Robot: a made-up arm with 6 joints.
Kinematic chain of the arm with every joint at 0, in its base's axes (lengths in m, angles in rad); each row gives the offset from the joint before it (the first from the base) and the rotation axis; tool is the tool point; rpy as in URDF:
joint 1: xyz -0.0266 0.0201 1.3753 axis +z
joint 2: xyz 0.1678 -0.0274 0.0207 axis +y
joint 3: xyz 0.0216 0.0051 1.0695 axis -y
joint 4: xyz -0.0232 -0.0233 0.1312 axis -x
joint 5: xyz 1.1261 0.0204 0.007 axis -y
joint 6: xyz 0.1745 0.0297 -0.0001 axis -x
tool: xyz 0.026 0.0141 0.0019 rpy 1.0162 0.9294 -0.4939
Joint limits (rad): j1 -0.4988..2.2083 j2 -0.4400..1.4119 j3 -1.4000..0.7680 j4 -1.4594..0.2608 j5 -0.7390..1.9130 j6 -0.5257..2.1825
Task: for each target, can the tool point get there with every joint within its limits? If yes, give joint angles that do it. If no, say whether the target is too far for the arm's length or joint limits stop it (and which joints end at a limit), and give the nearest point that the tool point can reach.
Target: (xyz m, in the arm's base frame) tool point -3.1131 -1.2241 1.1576
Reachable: no: too far | nearest point -0.6077 0.6315 1.1576 | short by 3.118 m
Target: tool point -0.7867 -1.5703 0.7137
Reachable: no: joint limits stop it (at a limit: joint 1, joint 2, joint 4, joint 6) | nearest point 0.1174 -0.3370 0.8630 | short by 1.536 m
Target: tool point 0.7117 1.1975 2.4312
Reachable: yes | joints 0.9999 -0.1043 -0.2681 -0.0706 0.1963 -0.0037
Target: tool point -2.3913 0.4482 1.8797
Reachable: no: joint limits stop it (at a limit: joint 1, joint 5) | nearest point -1.1519 1.3662 1.8797 | short by 1.542 m
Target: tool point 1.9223 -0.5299 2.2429
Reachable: yes | joints -0.2809 0.5153 0.3289 -0.1638 0.1437 0.5334
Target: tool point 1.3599 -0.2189 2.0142
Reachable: yes | joints -0.1733 -0.0144 -0.4849 -0.1956 0.1106 1.4841
